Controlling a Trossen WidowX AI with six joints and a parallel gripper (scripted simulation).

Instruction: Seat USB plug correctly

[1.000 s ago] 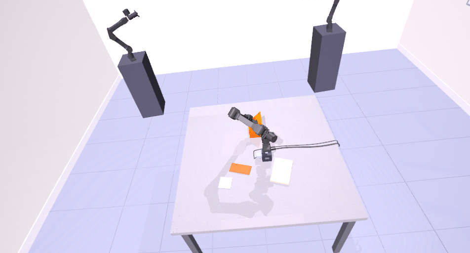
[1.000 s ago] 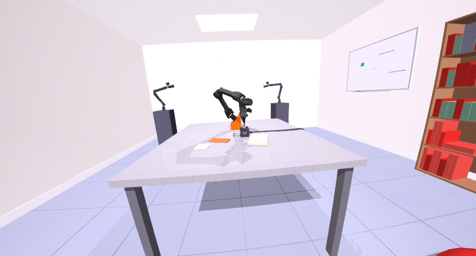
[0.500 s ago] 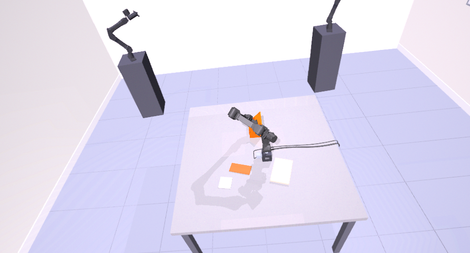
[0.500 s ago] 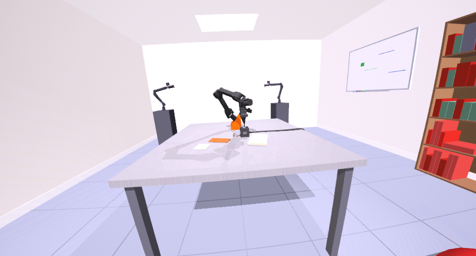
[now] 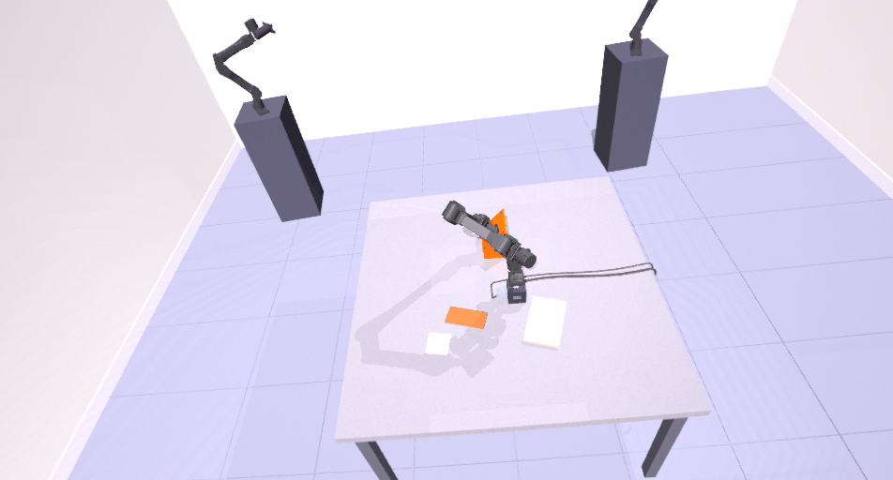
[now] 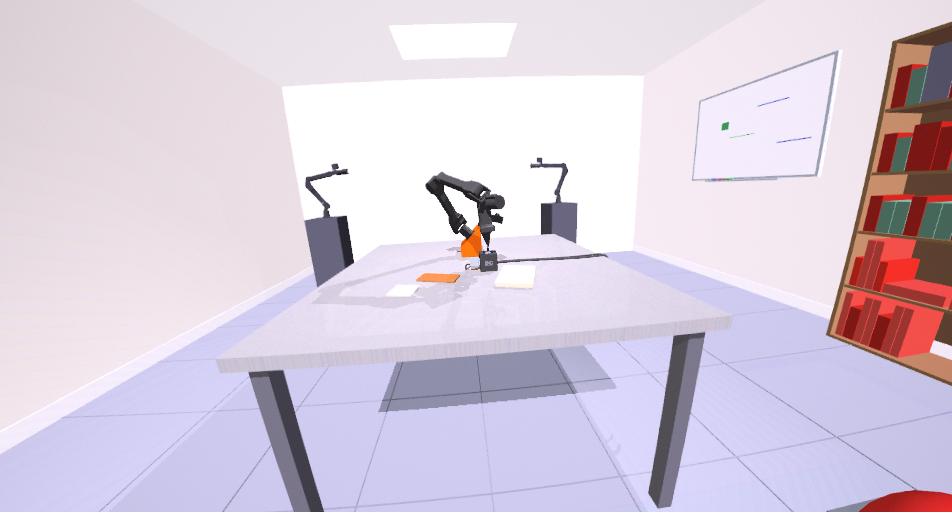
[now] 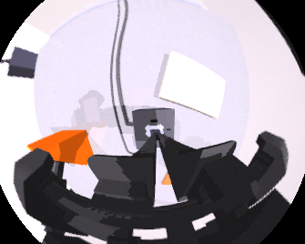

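Now: gripper tip 2 cm above the USB plug. Round my gripper tip: orange card: 23 cm to the right, 11 cm below, 7 cm ahead; then white card: 36 cm to the right, 17 cm ahead, 11 cm below; then notepad: 15 cm ahead, 10 cm below, 8 cm to the left.
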